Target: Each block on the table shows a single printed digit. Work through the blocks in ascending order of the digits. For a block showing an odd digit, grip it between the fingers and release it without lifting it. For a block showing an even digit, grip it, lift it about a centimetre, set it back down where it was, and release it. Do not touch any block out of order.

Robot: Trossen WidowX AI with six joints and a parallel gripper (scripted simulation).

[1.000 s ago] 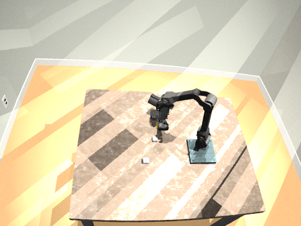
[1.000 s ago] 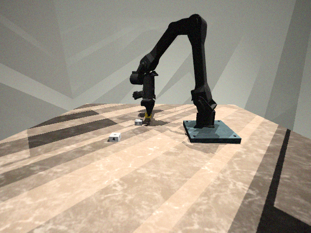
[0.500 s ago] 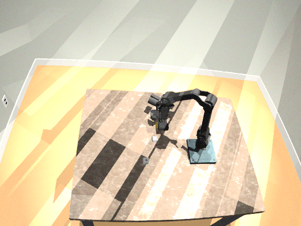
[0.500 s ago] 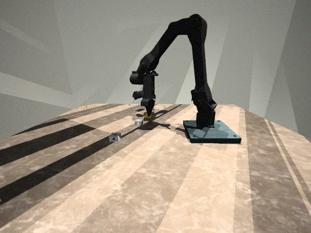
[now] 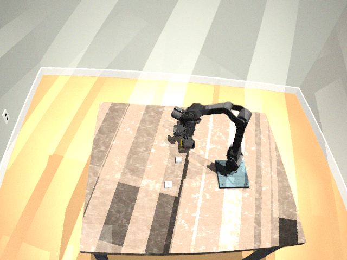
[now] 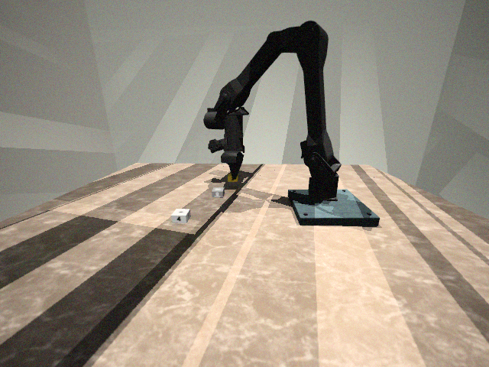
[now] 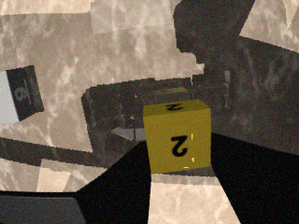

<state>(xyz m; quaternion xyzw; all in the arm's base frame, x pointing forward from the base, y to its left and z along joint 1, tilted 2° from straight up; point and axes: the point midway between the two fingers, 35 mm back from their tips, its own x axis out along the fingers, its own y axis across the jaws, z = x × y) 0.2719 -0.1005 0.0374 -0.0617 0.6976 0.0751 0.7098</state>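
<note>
Now: gripper tip 5 cm short of the white block printed 4, 27 cm to the right of it and 1 cm above it. Round my gripper tip: grey block (2 cm ahead, 11 cm to the left, 1 cm below); then yellow block (1 cm ahead).
</note>
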